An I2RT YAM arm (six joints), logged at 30 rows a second.
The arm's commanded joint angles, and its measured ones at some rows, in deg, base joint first. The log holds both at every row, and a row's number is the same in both.
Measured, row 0:
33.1, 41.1, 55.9, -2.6, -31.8, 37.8
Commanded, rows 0 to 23:
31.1, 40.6, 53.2, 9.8, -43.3, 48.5
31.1, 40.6, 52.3, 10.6, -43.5, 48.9
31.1, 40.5, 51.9, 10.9, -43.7, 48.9
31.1, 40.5, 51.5, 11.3, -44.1, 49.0
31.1, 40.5, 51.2, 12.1, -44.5, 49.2
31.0, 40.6, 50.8, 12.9, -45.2, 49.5
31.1, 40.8, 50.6, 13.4, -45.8, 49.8
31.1, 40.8, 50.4, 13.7, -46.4, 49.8
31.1, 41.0, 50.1, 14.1, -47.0, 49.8
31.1, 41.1, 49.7, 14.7, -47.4, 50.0
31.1, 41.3, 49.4, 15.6, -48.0, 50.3
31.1, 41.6, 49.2, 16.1, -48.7, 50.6
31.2, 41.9, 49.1, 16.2, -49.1, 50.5
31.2, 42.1, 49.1, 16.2, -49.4, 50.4
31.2, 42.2, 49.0, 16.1, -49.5, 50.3
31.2, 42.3, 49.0, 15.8, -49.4, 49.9
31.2, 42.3, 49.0, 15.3, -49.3, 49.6
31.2, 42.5, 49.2, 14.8, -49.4, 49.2
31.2, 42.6, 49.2, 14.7, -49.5, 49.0
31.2, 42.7, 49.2, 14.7, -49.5, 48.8
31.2, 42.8, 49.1, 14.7, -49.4, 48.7
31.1, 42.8, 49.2, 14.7, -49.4, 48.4
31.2, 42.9, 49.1, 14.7, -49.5, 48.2
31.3, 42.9, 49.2, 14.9, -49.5, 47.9
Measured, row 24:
31.6, 43.2, 49.5, 12.2, -48.0, 49.3
